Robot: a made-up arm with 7 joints.
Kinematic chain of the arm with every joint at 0, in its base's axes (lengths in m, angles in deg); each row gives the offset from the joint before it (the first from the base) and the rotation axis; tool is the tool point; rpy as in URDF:
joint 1: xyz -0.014 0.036 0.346 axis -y
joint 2: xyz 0 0.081 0.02 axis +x
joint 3: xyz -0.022 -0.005 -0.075 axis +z
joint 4: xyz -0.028 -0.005 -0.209 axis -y
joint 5: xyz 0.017 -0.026 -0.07 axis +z
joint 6: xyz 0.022 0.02 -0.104 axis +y
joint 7: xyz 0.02 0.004 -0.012 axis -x
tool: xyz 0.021 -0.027 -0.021 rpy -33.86 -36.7 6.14
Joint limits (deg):
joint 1: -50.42..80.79
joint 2: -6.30..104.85
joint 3: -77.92..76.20
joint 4: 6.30..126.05
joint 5: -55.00..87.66
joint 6: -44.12..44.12
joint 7: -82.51..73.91
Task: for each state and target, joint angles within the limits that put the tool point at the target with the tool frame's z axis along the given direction. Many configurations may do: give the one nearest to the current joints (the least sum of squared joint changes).
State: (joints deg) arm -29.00 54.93 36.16 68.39 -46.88 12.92 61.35
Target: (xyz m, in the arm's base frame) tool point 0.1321 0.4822 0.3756 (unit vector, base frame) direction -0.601 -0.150 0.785
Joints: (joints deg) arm -16.09 86.61 52.36 49.93 -40.07 20.70 57.11
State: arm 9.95 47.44 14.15 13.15 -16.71 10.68 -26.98
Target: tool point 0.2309 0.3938 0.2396 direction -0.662 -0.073 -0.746
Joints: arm 31.24 43.88 20.66 43.51 -6.87 -22.45 -37.18
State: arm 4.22 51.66 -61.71 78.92 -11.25 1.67 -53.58
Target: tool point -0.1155 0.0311 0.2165 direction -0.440 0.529 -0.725
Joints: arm -28.65 21.52 -77.92 103.92 -23.14 -27.22 -62.33
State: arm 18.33 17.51 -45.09 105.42 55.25 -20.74 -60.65
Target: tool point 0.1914 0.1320 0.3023 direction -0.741 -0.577 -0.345
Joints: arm 42.63 9.60 -25.02 125.99 87.42 -32.85 -82.51
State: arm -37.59 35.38 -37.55 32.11 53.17 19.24 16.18
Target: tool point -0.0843 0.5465 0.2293 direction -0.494 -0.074 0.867
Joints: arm -50.42 72.31 -31.82 12.60 68.78 -17.78 15.20
